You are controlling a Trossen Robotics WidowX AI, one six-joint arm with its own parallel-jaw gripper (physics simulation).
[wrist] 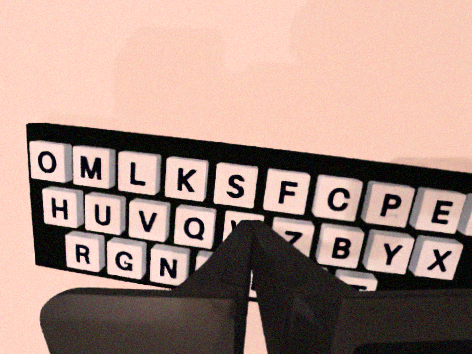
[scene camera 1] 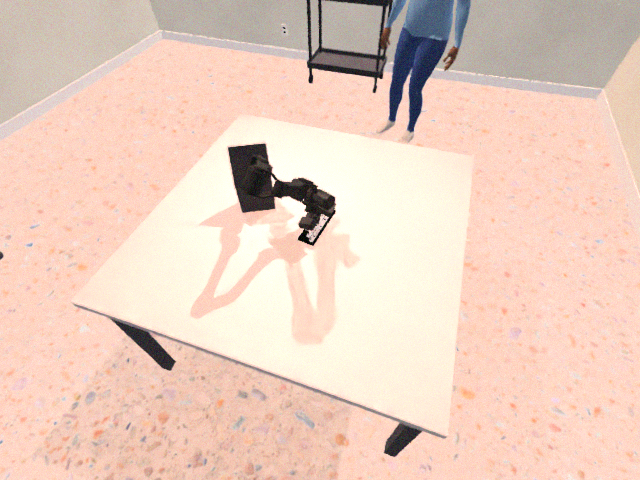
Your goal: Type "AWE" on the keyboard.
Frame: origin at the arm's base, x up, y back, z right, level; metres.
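Where they show: gripper, between the fingertips: (wrist: 250, 229) (scene camera 1: 317, 223).
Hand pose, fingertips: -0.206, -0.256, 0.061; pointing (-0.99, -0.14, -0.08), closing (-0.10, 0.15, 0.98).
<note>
Things, the pixels of their centre, and the offset from my fingertips, as dx, dy, dz. Level surfaces: height alone.
- black keyboard, middle of its body: (wrist: 254, 229) (scene camera 1: 317, 224) -0.004, +0.002, +0.002
- Q, middle of its body: (wrist: 195, 226) +0.001, -0.004, -0.023
- Z, middle of its body: (wrist: 290, 239) +0.001, +0.005, +0.016
- E key, middle of its body: (wrist: 436, 210) +0.001, -0.001, +0.075
- white table, height of its surface: dx -0.013
A black keyboard (scene camera 1: 321, 229) (wrist: 150, 136) with white letter keys lies on the table beneath the arm. My gripper (wrist: 250, 229) is shut and empty, with its fingertips together over the partly hidden key (wrist: 231, 231) between Q (wrist: 194, 228) and Z (wrist: 300, 235); its letter is mostly covered. The E key (wrist: 441, 211) is at the right of the top row in the wrist view. No A key can be read there; part of the bottom row is hidden behind the fingers, and the keyboard's right end is cut off. Whether the fingertips touch a key cannot be told.
The arm's black base plate (scene camera 1: 238, 173) is at the back left of the white table (scene camera 1: 392, 289). Behind the table stand a person in blue (scene camera 1: 419, 56) and a black shelf cart (scene camera 1: 346, 70). The arm's shadows fall across the table.
</note>
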